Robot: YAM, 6 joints.
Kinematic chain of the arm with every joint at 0, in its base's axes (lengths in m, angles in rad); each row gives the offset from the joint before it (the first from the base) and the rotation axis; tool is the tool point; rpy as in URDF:
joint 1: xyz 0 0 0.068 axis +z
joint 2: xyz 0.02 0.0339 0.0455 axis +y
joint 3: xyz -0.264 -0.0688 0 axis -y
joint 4: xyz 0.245 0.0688 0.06 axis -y
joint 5: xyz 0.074 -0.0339 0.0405 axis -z
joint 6: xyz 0.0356 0 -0.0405 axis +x
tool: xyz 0 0 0 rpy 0 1.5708 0
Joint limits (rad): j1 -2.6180..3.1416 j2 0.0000..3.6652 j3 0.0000..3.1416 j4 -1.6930..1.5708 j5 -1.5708..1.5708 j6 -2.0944..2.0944
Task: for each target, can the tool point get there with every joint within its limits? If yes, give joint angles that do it. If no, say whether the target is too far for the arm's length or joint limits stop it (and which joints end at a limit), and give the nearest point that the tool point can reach.
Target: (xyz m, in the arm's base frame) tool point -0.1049 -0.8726 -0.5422
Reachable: no: too far | nearest point -0.0629 -0.5232 -0.2498 | short by 0.458 m
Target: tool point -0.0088 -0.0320 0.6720
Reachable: yes | joints 2.0164 1.1276 2.0058 1.1172 -0.6546 -0.6015
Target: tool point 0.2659 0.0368 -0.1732
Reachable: yes | joints 0.2544 2.9504 1.2150 -0.1900 1.0732 -0.8908
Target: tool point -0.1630 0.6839 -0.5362
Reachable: no: too far | nearest point -0.1130 0.4741 -0.2904 | short by 0.327 m
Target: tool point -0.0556 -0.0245 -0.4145
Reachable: no: joint limits stop it (at a limit: joint 1, joint 2) | nearest point -0.0819 -0.0449 -0.3452 | short by 0.077 m
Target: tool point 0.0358 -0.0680 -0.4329
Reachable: no: joint limits stop it (at a limit: joint 2) | nearest point 0.0513 -0.0974 -0.3528 | short by 0.087 m
